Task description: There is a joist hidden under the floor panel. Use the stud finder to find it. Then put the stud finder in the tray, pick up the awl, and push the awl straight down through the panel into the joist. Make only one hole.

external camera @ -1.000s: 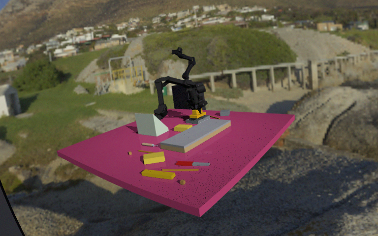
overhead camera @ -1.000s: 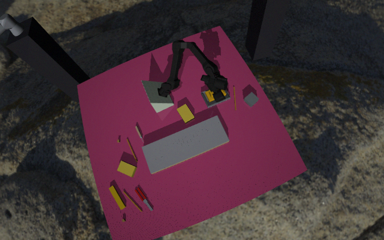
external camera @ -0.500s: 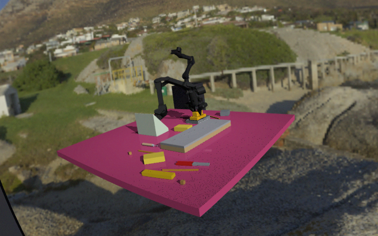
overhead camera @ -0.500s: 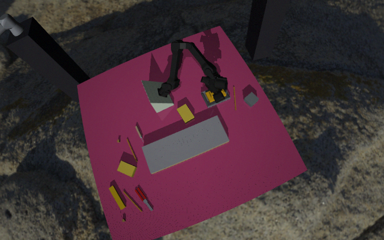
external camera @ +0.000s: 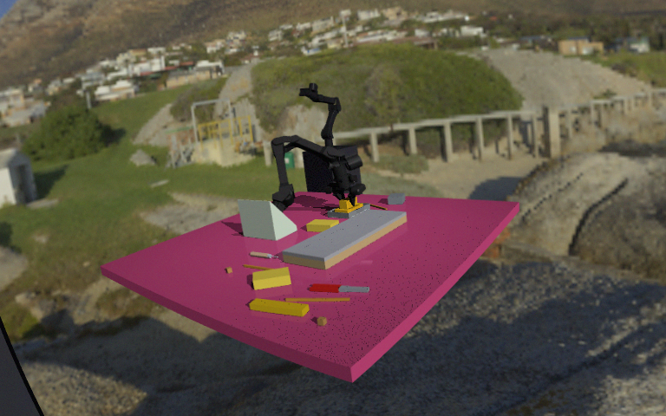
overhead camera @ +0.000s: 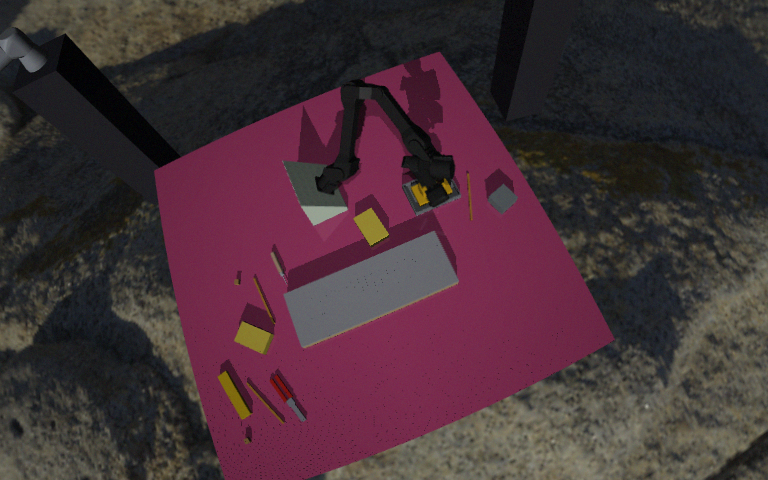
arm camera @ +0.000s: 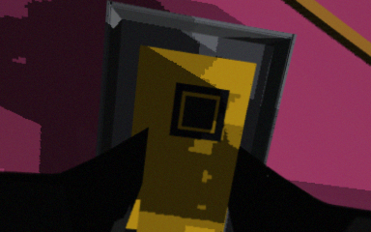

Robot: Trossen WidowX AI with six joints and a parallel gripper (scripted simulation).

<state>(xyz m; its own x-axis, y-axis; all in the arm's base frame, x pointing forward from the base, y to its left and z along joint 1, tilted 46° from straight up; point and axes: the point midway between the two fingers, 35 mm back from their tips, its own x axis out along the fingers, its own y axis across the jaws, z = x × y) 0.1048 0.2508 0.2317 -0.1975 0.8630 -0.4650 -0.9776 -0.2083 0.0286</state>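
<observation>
Now: gripper tip 20 mm below the stud finder and 10 mm to the right of it. The rest, counted from my gripper tip: grey cube 210 mm to the left, 100 mm ahead, 10 mm below; grey tray 20 mm below, 10 mm to the right; awl 570 mm to the right, 120 mm ahead, 20 mm below.
</observation>
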